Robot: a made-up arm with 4 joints. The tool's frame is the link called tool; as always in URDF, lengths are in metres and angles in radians.
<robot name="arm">
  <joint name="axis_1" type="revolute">
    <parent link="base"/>
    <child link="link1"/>
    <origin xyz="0 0 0.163" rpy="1.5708 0 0"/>
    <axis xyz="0 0 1"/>
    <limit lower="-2.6" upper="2.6" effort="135" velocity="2.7"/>
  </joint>
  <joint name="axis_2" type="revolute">
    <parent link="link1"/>
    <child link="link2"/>
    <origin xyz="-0.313 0.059 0.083" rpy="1.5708 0 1.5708"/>
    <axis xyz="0 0 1"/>
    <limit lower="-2.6" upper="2.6" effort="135" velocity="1.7"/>
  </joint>
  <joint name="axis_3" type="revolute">
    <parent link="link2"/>
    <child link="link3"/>
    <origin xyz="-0.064 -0.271 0.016" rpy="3.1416 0 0"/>
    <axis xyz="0 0 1"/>
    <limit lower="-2.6" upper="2.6" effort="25" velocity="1.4"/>
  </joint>
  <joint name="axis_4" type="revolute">
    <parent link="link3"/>
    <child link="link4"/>
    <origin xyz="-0.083 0.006 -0.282" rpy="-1.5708 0 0"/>
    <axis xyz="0 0 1"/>
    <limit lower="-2.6" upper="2.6" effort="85" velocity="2"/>
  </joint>
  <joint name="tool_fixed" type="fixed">
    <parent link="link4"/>
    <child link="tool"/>
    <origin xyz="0.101 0.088 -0.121" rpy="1.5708 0 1.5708"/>
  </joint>
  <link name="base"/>
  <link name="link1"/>
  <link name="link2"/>
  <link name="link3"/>
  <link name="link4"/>
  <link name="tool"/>
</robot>
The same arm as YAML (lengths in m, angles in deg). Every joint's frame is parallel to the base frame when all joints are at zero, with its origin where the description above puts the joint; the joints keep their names.
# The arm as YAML. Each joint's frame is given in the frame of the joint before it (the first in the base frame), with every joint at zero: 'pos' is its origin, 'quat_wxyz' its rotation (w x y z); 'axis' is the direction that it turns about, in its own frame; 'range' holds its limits. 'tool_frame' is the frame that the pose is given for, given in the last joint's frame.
length_unit: m
angle_unit: deg
joints:
  - joint: axis_1
    pos: [0.0, 0.0, 0.163]
    quat_wxyz: [1.0, 0.0, 0.0, 0.0]
    axis: [0.0, -1.0, 0.0]
    range: [-148.97, 148.97]
  - joint: axis_2
    pos: [-0.313, -0.083, 0.059]
    quat_wxyz: [1.0, 0.0, 0.0, 0.0]
    axis: [1.0, 0.0, 0.0]
    range: [-148.97, 148.97]
  - joint: axis_3
    pos: [0.016, 0.271, -0.064]
    quat_wxyz: [1.0, 0.0, 0.0, 0.0]
    axis: [-1.0, 0.0, 0.0]
    range: [-148.97, 148.97]
  - joint: axis_4
    pos: [0.282, 0.006, -0.083]
    quat_wxyz: [1.0, 0.0, 0.0, 0.0]
    axis: [0.0, 1.0, 0.0]
    range: [-148.97, 148.97]
tool_frame:
  pos: [0.088, -0.121, 0.101]
  quat_wxyz: [1.0, 0.000004, 0.0, 0.000004]

